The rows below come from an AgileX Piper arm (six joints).
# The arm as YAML. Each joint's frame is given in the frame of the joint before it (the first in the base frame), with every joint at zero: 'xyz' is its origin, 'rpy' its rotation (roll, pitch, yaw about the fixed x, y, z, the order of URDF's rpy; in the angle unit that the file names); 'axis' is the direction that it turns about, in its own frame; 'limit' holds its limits. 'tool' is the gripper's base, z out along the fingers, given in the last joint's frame.
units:
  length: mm
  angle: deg
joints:
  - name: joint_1
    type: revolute
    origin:
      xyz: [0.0, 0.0, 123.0]
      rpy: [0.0, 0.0, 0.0]
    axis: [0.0, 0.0, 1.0]
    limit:
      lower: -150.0
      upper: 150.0
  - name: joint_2
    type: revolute
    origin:
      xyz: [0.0, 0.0, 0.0]
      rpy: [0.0, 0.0, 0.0]
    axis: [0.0, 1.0, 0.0]
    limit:
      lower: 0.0
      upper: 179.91
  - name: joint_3
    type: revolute
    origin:
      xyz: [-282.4, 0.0, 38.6]
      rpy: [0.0, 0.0, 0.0]
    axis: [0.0, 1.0, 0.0]
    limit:
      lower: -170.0
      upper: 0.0
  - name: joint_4
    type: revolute
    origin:
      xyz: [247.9, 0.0, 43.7]
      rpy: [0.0, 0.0, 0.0]
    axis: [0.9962, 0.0, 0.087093]
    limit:
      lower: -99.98
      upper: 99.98
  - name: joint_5
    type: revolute
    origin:
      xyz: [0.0, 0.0, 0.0]
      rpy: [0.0, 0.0, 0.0]
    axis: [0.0, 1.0, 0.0]
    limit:
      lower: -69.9
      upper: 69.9
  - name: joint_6
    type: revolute
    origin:
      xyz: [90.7, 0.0, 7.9]
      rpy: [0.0, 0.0, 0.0]
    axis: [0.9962, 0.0, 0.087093]
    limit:
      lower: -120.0
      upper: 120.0
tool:
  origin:
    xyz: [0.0, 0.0, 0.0]
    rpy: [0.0, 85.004, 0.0]
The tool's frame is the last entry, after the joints.
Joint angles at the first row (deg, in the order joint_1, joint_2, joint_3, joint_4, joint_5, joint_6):
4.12 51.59 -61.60 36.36 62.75 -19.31
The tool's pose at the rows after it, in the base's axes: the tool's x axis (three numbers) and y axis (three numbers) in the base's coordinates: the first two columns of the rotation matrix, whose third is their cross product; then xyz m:
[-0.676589, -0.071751, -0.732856, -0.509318, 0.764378, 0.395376, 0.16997, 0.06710, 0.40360]
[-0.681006, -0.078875, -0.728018, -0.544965, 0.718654, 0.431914, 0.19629, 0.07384, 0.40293]
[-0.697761, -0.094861, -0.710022, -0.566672, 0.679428, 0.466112, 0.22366, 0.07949, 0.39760]
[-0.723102, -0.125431, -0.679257, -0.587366, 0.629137, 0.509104, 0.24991, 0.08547, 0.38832]
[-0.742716, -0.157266, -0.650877, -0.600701, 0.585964, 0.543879, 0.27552, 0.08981, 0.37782]
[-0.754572, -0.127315, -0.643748, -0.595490, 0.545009, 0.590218, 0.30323, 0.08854, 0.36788]
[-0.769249, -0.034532, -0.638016, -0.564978, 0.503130, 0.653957, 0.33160, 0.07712, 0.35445]
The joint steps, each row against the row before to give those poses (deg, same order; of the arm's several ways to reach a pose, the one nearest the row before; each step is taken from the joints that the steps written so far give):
0.00 5.89 -2.54 6.01 0.33 -4.77
0.00 5.78 -2.64 4.80 0.00 -4.21
0.00 6.10 -2.83 3.42 0.88 -3.37
0.00 6.31 -2.97 3.14 2.47 -3.16
-0.11 6.17 -3.37 2.11 2.53 -2.56
-1.32 5.77 -2.91 4.43 0.82 -2.90
-2.97 5.32 -1.44 6.92 0.00 -3.51

